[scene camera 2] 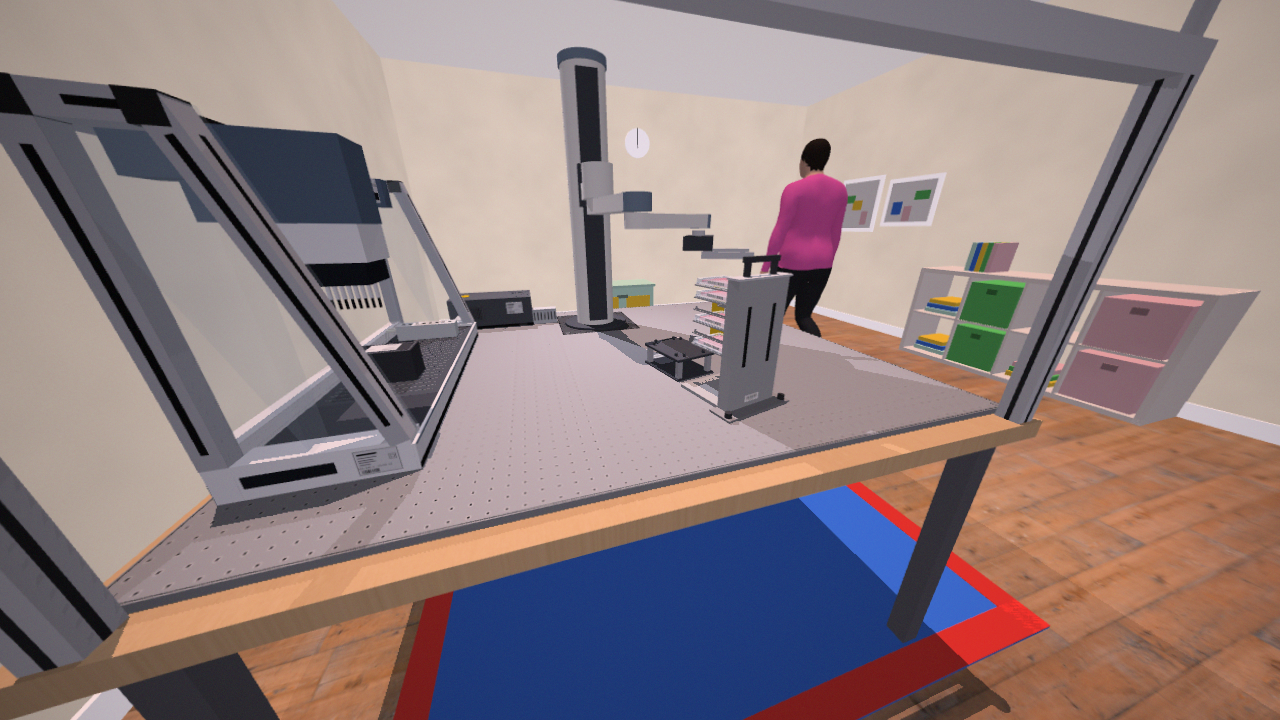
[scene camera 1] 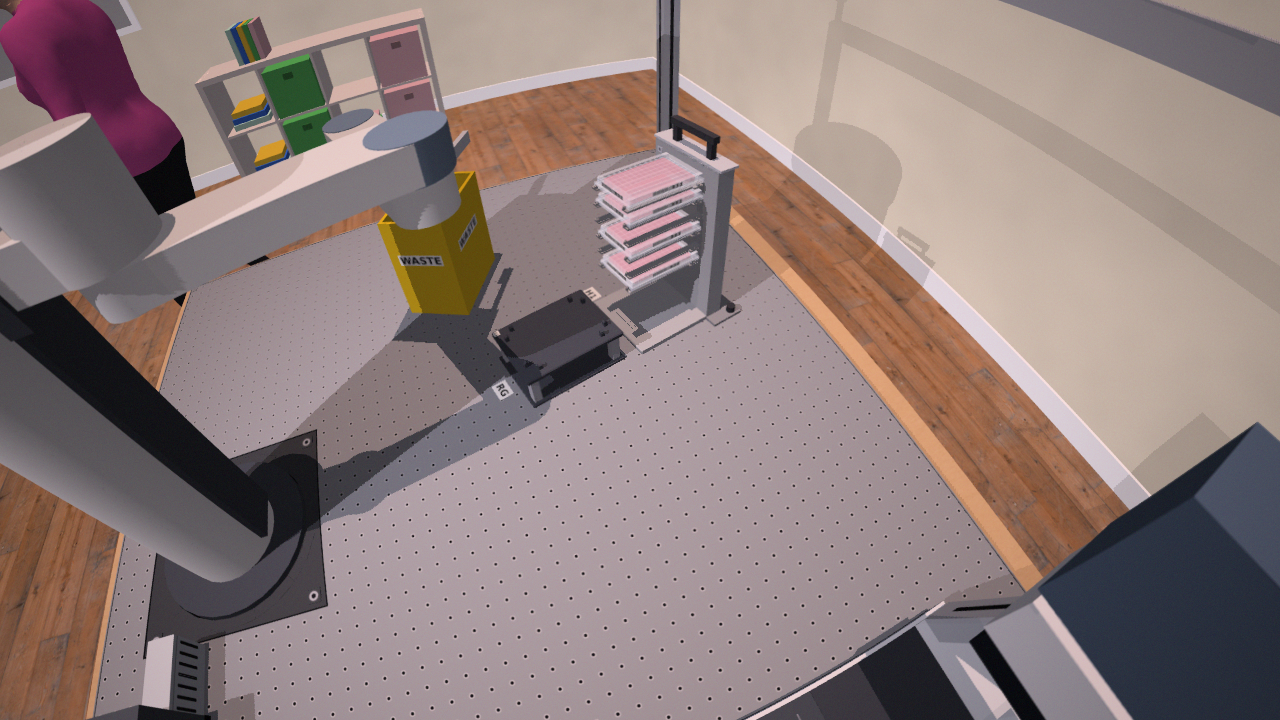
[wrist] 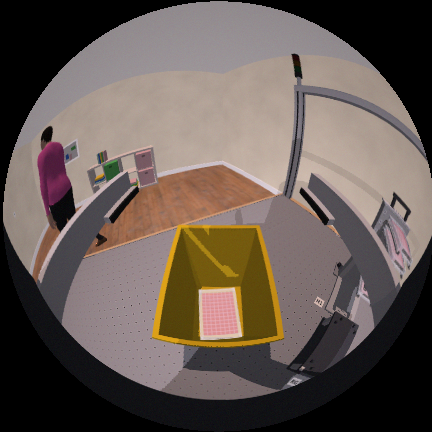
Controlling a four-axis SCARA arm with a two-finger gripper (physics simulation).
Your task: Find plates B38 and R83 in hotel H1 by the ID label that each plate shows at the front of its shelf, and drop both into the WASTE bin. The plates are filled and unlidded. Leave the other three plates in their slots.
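Frame: origin at the arm's base, x left, y ahead, z down, level; centimetres.
Seen in the pictures: gripper, fingertip midpoint: [scene camera 2: 751, 253] [wrist: 218, 175]; arm's base at its link origin: [scene camera 2: 595, 324] [scene camera 1: 240, 539].
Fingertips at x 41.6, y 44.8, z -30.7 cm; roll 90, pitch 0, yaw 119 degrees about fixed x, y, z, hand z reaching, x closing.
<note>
Offsets run from my fingertips to a thing's middle. "spot": to the spot under its first point.
My gripper [scene camera 2: 726, 253] [wrist: 218, 175] is open and empty, its two fingers wide apart above the WASTE bin. The yellow WASTE bin @(dx -2.3, dy -1.3, dz +19.5 cm) [scene camera 1: 443, 288] [wrist: 220, 343] stands upright on the table. A pink-filled plate @(dx -2.3, dy -1.1, dz +28.2 cm) [wrist: 220, 314] lies in the bin, grid side up, apart from the fingers; its ID label does not show. Hotel H1 @(dx -23.0, dy +32.4, dz +13.4 cm) [scene camera 1: 717, 232] [scene camera 2: 751, 340] is a grey upright rack with a black handle. Several pink-filled plates @(dx -24.7, dy +29.4, dz +3.6 cm) [scene camera 1: 648, 179] sit on its shelves, one above another. Their ID labels are too small to read, so I cannot tell which is R83.
A low black stand [scene camera 1: 559, 326] [scene camera 2: 678, 347], with an RG tag beside it, stands between the hotel and the arm's base. The dark blue machine @(spot: dx -89.5, dy +25.0, dz -16.3 cm) [scene camera 1: 1163, 555] [scene camera 2: 295, 179] stands across the table. A person in pink [scene camera 1: 80, 80] [scene camera 2: 812, 223] [wrist: 54, 172] stands beyond the table.
</note>
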